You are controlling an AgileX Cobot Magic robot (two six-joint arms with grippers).
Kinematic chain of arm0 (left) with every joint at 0, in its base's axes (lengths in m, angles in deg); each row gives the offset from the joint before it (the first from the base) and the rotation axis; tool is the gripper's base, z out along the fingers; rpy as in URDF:
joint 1: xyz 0 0 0.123 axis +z
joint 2: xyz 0 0 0 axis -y
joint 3: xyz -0.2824 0 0.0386 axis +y
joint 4: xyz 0.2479 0 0.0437 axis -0.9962 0 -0.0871
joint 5: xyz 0 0 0 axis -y
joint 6: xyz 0.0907 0 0.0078 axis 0.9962 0 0.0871
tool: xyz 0 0 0 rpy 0 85 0
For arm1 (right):
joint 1: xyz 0 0 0.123 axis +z
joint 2: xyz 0 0 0 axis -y
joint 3: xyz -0.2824 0 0.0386 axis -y
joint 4: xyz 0.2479 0 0.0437 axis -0.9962 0 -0.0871
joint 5: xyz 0 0 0 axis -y
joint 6: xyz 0.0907 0 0.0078 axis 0.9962 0 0.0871
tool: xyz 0 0 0 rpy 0 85 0
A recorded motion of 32 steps. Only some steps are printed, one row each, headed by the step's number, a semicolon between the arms.
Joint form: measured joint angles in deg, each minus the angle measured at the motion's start. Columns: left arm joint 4, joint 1, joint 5, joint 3, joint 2, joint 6; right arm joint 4, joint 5, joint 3, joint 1, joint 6, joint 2.
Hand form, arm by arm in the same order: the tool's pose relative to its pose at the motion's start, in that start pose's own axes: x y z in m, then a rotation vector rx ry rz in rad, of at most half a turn. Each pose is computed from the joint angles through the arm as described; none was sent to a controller.
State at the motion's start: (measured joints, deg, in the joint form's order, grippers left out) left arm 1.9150 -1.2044 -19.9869 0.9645 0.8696 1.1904; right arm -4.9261 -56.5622 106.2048 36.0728 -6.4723 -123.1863
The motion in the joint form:
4: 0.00 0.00 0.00 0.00 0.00 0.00; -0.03 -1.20 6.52 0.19 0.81 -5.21
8: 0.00 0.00 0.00 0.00 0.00 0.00; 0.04 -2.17 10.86 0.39 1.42 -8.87
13: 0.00 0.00 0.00 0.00 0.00 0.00; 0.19 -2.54 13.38 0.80 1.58 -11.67
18: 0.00 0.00 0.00 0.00 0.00 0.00; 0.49 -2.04 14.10 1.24 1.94 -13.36
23: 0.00 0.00 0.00 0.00 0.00 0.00; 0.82 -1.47 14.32 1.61 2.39 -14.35
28: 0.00 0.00 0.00 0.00 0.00 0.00; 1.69 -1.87 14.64 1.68 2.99 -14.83
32: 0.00 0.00 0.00 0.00 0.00 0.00; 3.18 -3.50 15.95 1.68 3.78 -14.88
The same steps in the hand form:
4: 0.0000 0.0000 0.0000 0.0000 0.0000 0.0000; -0.0137 -0.0005 0.0185 -0.0025 -0.0018 0.0097
8: 0.0000 0.0000 0.0000 0.0000 0.0000 0.0000; -0.0210 -0.0002 0.0330 -0.0038 0.0035 0.0156
13: 0.0000 0.0000 0.0000 0.0000 0.0000 0.0000; -0.0236 0.0021 0.0475 -0.0051 0.0153 0.0107
18: 0.0000 0.0000 0.0000 0.0000 0.0000 0.0000; -0.0231 0.0048 0.0596 -0.0033 0.0243 0.0082
23: 0.0000 0.0000 0.0000 0.0000 0.0000 0.0000; -0.0224 0.0072 0.0676 -0.0004 0.0284 0.0078
28: 0.0000 0.0000 0.0000 0.0000 0.0000 0.0000; -0.0216 0.0065 0.0705 0.0115 0.0391 0.0091
32: 0.0000 0.0000 0.0000 0.0000 0.0000 0.0000; -0.0236 0.0048 0.0658 0.0329 0.0469 0.0084

